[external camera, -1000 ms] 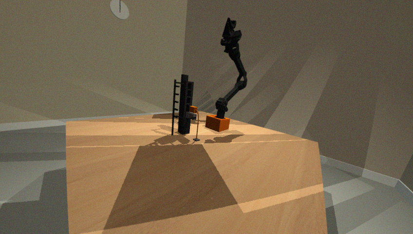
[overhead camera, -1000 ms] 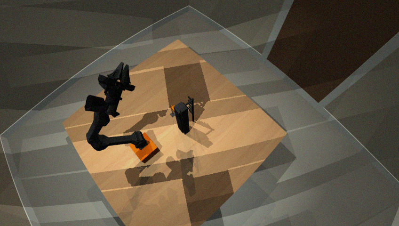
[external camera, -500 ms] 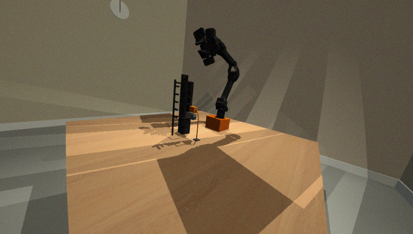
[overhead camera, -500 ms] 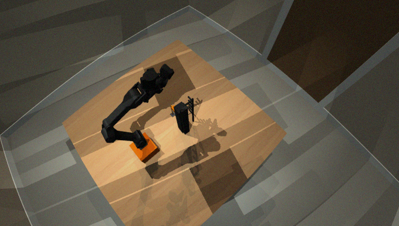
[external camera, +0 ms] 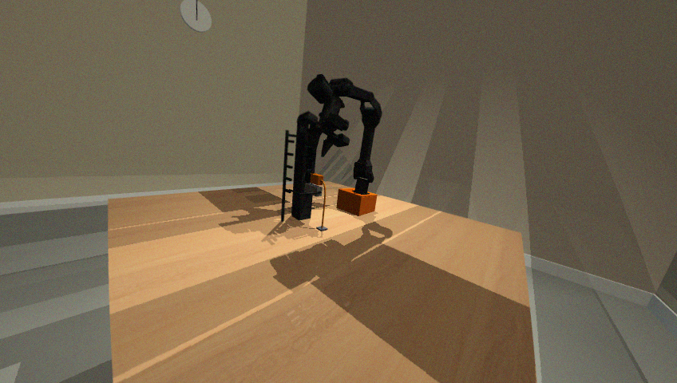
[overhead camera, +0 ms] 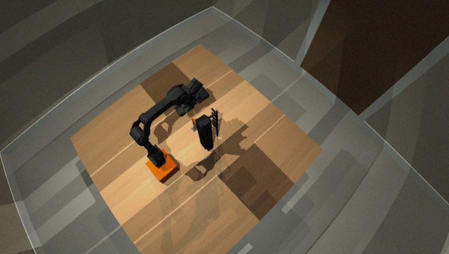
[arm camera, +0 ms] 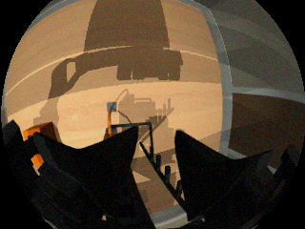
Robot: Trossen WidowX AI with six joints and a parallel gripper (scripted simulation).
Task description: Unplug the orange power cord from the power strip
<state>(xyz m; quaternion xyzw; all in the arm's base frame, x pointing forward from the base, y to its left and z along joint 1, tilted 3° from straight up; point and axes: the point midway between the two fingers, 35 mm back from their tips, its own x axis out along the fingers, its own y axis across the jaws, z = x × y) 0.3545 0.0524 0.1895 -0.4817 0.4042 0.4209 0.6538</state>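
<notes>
My gripper tip is 5 cm past the orange plug, 7 cm to the left of it and 8 cm above it.
</notes>
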